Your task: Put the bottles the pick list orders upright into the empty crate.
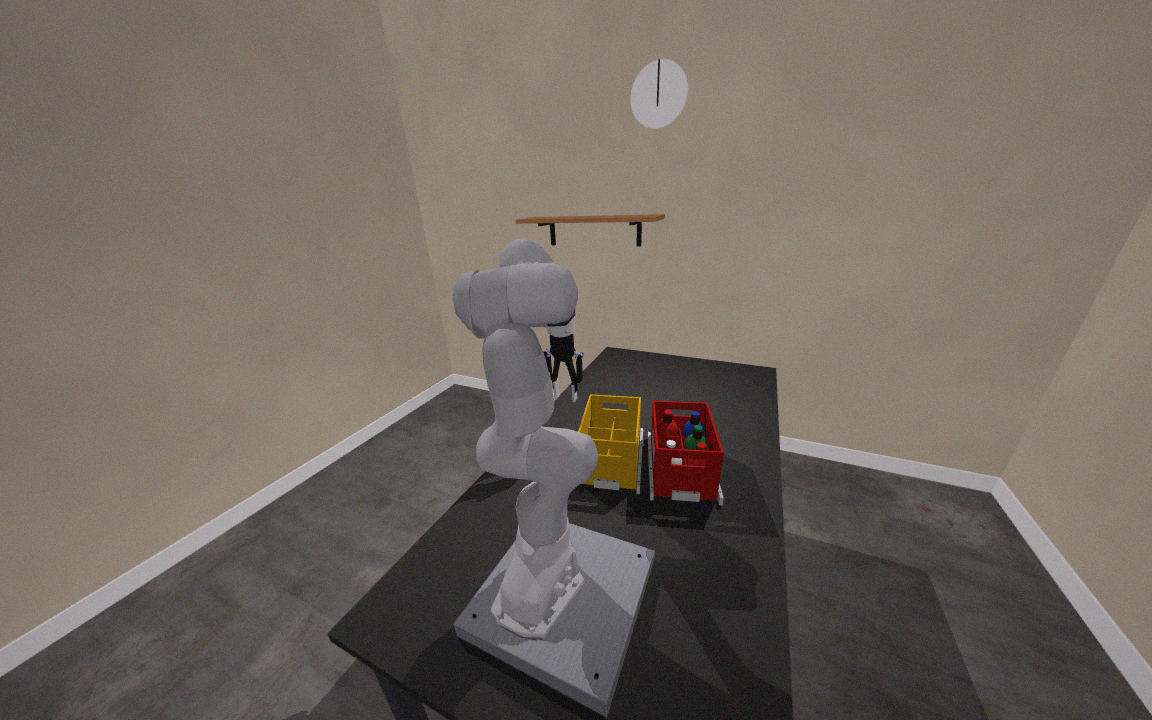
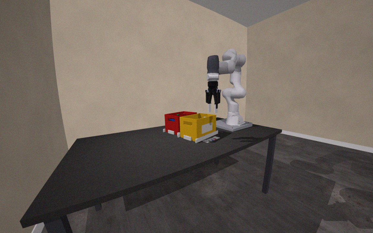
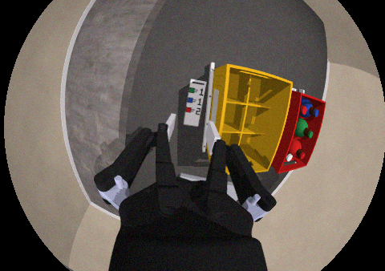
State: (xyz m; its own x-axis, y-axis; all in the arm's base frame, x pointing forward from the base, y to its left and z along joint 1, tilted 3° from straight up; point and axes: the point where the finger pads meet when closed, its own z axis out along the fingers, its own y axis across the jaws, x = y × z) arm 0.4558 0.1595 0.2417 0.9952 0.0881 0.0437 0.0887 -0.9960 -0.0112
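The green-labelled bottle lies 7 cm ahead of my hand, 43 cm to the right of it and 16 cm below it. From my hand the other things lie so: white-capped bottle (4 cm behind, 36 cm to the right, 16 cm below); then yellow crate (2 cm ahead, 16 cm to the right, 17 cm below); then pick list (1 cm to the right, 25 cm below).
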